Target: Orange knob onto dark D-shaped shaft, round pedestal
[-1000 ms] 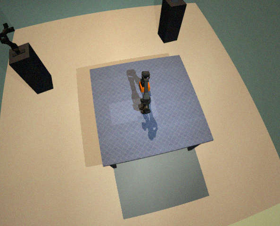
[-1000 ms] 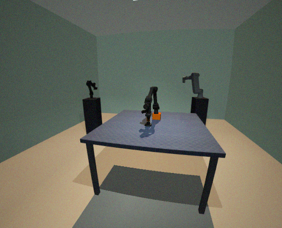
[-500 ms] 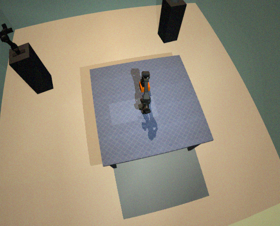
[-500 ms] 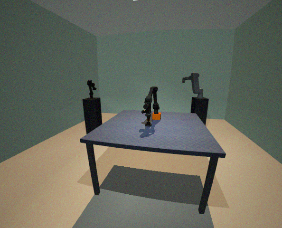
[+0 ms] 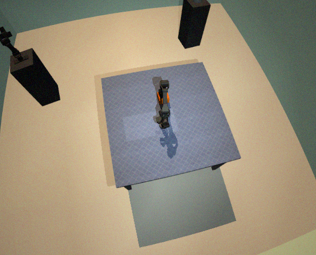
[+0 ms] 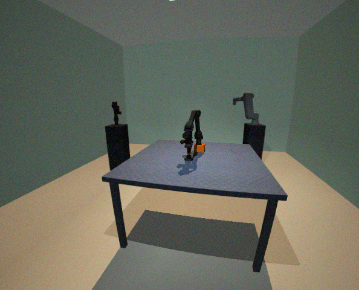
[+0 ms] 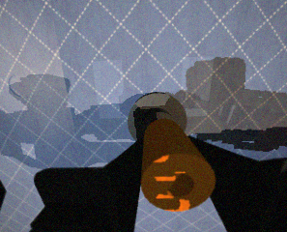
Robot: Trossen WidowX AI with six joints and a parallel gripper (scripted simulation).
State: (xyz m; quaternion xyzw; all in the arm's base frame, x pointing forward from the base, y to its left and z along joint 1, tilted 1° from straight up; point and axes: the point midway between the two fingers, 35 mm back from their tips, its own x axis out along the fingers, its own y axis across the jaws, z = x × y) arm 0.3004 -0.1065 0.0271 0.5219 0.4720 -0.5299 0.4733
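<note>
Now: gripper tip 2 cm below the orange knob. The rest, counted from my gripper tip: dark shaft 4 cm below.
</note>
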